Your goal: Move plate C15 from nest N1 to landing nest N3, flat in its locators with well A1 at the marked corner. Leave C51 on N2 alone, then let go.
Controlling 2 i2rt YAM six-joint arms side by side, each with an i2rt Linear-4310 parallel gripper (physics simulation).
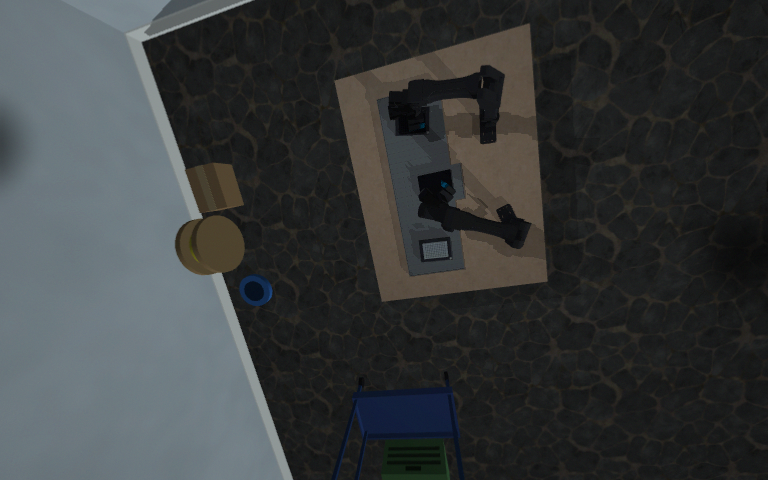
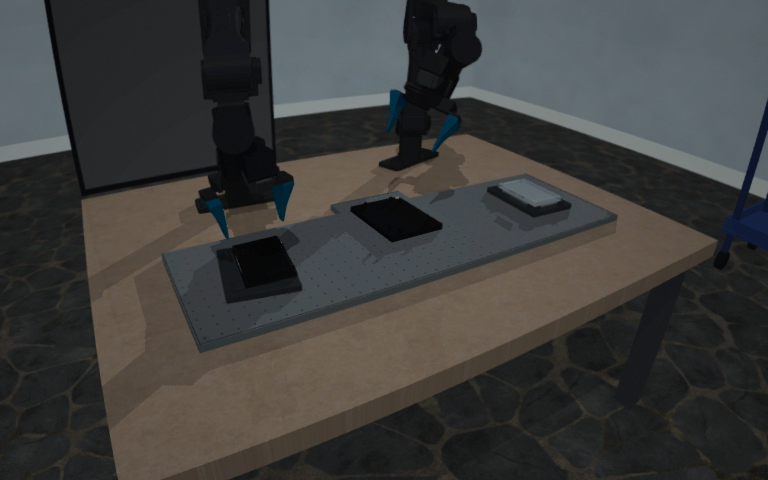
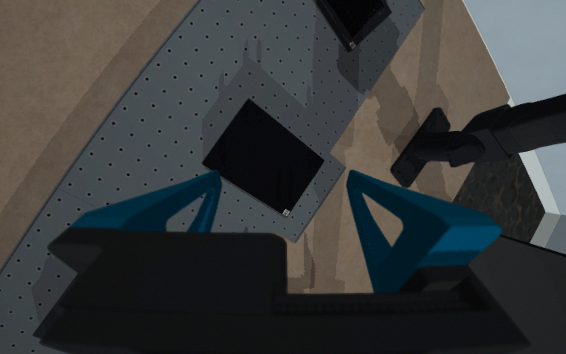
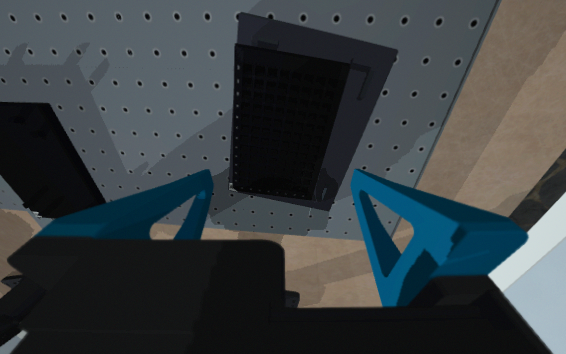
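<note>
The black plate C15 (image 2: 263,263) (image 4: 285,125) rests askew on dark nest N1 (image 2: 228,272) (image 4: 350,120), shifted toward one side and seemingly tilted, with a locator bracket exposed beside it. My right gripper (image 2: 254,229) (image 4: 282,177) is open and empty, above and beside N1. The black landing nest N3 (image 2: 396,219) (image 3: 262,155) (image 1: 431,181) holds no visible plate; a small white corner mark (image 3: 286,212) shows on it. My left gripper (image 2: 411,141) (image 3: 283,177) is open and empty, high near N3. The white plate C51 (image 1: 435,250) (image 2: 529,192) sits on nest N2 (image 2: 509,205).
The nests stand on a grey perforated board (image 2: 334,271) (image 3: 170,100) on the wooden table (image 2: 396,350). N3 is in the middle, between N1 and N2. A blue cart (image 1: 404,416), a blue bin (image 1: 255,290) and cardboard boxes (image 1: 218,186) stand on the floor.
</note>
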